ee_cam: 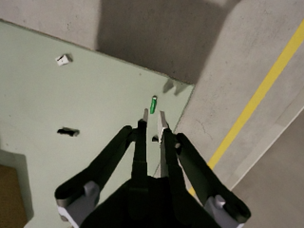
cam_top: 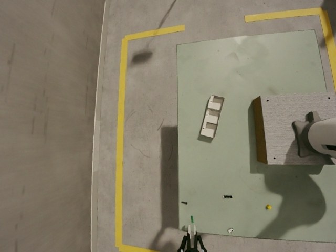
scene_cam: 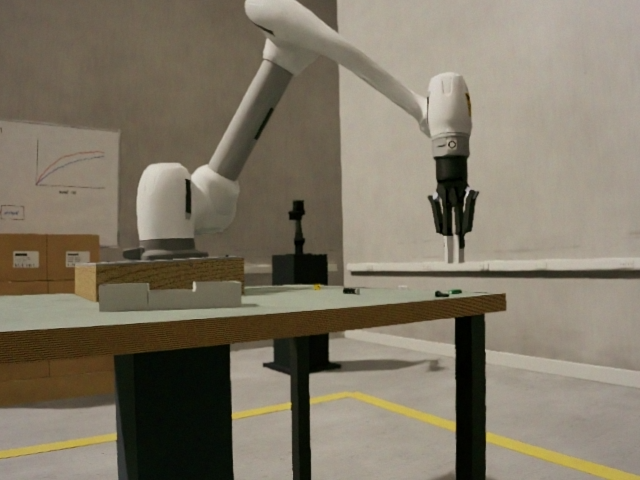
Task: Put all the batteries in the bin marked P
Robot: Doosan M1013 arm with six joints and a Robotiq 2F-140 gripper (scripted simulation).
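The thin green stick is 100 mm below my hand. The rest, counted from my hand: small black screw (100 mm to the right, 100 mm below, 40 mm ahead); then small white piece (220 mm behind, 100 mm below, 50 mm to the left); then yellow piece (430 mm behind, 100 mm below, 90 mm to the right).
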